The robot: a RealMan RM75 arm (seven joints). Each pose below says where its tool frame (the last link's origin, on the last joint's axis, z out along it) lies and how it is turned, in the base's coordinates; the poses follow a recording.
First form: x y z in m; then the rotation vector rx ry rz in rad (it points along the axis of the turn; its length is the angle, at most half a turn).
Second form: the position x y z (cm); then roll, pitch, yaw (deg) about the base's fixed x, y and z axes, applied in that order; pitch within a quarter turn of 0, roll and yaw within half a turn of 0. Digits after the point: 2 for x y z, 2 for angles.
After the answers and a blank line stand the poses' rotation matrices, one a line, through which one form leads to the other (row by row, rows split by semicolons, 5 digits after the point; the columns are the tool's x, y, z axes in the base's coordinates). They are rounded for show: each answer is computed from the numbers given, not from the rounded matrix.
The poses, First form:
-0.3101, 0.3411, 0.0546, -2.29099, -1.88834, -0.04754
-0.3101, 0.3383, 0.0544, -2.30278, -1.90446, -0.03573
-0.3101, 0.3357, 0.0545, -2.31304, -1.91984, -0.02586
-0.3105, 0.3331, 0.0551, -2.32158, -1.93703, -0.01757
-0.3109, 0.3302, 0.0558, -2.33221, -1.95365, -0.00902
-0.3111, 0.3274, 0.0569, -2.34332, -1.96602, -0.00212
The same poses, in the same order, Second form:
-31.01, 34.11, 5.46, -173.51, -7.68, 78.56
-31.01, 33.83, 5.44, -174.08, -6.63, 78.84
-31.01, 33.57, 5.45, -174.64, -5.71, 79.12
-31.05, 33.31, 5.51, -175.22, -4.84, 79.48
-31.09, 33.02, 5.58, -175.85, -3.91, 79.76
-31.11, 32.74, 5.69, -176.41, -3.11, 79.90

0.19660 0.97683 -0.08451; 0.97135 -0.18230 0.15249; 0.13355 -0.11207 -0.98468
0.19225 0.97817 -0.07887; 0.97452 -0.18084 0.13267; 0.11551 -0.10237 -0.98802
0.18785 0.97948 -0.07309; 0.97715 -0.17883 0.11488; 0.09945 -0.09300 -0.99069
0.18195 0.98105 -0.06653; 0.97969 -0.17507 0.09781; 0.08431 -0.08297 -0.99298
0.17731 0.98238 -0.05907; 0.98179 -0.17240 0.07973; 0.06814 -0.07214 -0.99506
0.17519 0.98316 -0.05208; 0.98304 -0.17177 0.06423; 0.05420 -0.06245 -0.99658

